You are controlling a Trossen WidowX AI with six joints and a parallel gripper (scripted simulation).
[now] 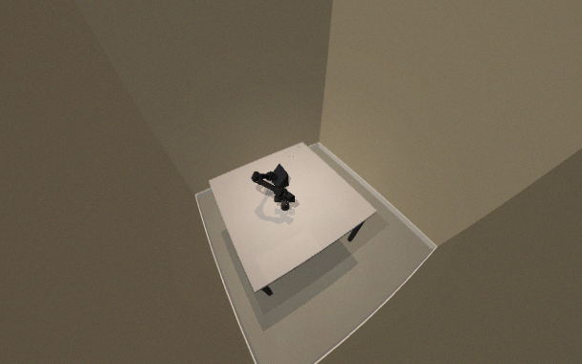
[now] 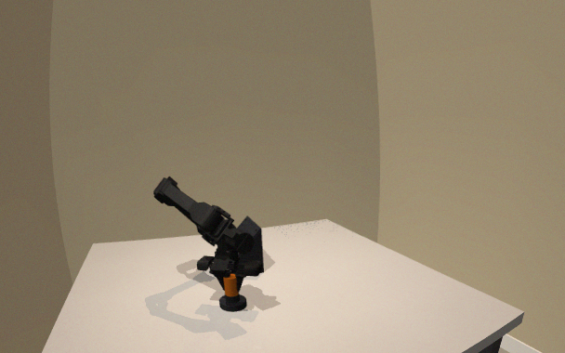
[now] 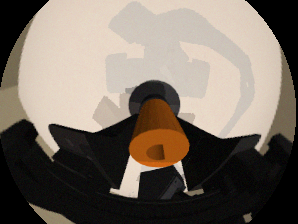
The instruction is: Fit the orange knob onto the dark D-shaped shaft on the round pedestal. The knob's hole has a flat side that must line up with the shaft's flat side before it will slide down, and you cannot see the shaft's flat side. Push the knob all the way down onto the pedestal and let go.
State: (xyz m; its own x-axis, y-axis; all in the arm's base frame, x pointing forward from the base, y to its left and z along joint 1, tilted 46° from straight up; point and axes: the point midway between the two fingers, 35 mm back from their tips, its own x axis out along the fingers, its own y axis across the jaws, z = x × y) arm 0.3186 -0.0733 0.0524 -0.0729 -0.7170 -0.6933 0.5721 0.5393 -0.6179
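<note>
My gripper tip is 2 cm below the orange knob. From my gripper tip the other things lie so: dark round pedestal 2 cm below.
</note>
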